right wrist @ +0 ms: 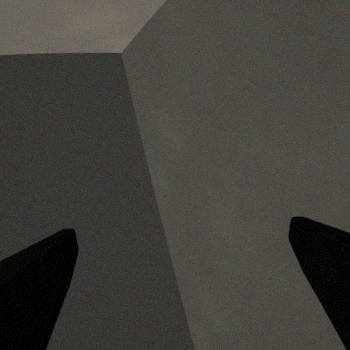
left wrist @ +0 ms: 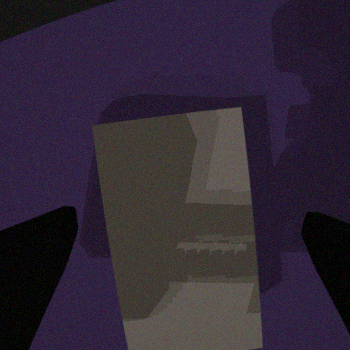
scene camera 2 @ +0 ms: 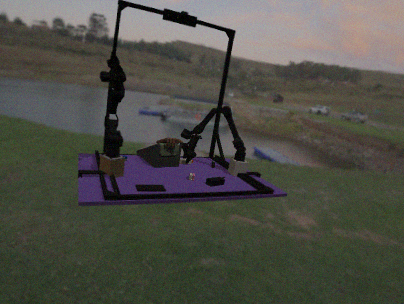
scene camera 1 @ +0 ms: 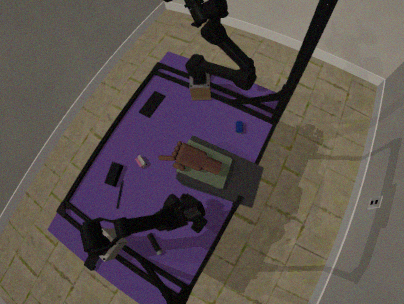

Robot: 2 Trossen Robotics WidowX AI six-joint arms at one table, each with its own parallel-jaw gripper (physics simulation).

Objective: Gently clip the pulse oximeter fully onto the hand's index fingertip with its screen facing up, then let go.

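Frame: origin at the left arm's base, x right, y ahead, z up, level; centimetres.
Seen in the pictures: left gripper, fingertip midpoint: [left wrist: 192,221] [scene camera 2: 184,161]; right gripper, fingertip midpoint: [right wrist: 184,234] [scene camera 2: 114,56]; left arm's base at its link origin: [scene camera 2: 239,160]; right arm's base at its link origin: [scene camera 2: 112,155] [scene camera 1: 199,79].
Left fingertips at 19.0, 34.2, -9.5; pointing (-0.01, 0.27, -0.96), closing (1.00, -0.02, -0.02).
Observation:
Offsets run from my left fingertips to a thing's top centre, as dx, dy, dz. Level surfaces: height alone.
A brown hand [scene camera 1: 197,159] [scene camera 2: 172,141] rests on a green pad on a dark wedge [scene camera 1: 245,185] [scene camera 2: 159,157], its index finger [scene camera 1: 166,158] extended toward picture left. My left gripper [scene camera 1: 183,212] [scene camera 2: 188,159] [left wrist: 192,221] is open, low over the mat beside the wedge. A pale block @[-0.3, -1.3, +1.8] [left wrist: 165,225] [scene camera 2: 182,161] lies below it, between the open fingers in the left wrist view, and is not gripped. The arm hides it in scene camera 1. I cannot tell whether this block is the pulse oximeter; no screen can be made out. My right gripper [scene camera 2: 103,76] [right wrist: 184,234] is open, raised far from the hand.
A small white-and-red item @[-33.0, +3.8, +2.2] [scene camera 1: 140,161] [scene camera 2: 191,176], a blue item @[-4.2, +44.9, +2.2] [scene camera 1: 239,127], two black boxes @[-50.2, +31.4, -0.2] [scene camera 1: 152,104] [scene camera 2: 150,188] @[-40.1, -9.3, +2.5] [scene camera 1: 114,174] [scene camera 2: 215,181], a thin dark stick @[-31.8, -14.7, -0.1] [scene camera 1: 119,195] and a dark cylinder @[-3.6, -21.5, +1.7] [scene camera 1: 155,243] [scene camera 2: 213,164] lie on the purple mat @[dz -1.0] [scene camera 1: 125,135]. Black frame bars edge it.

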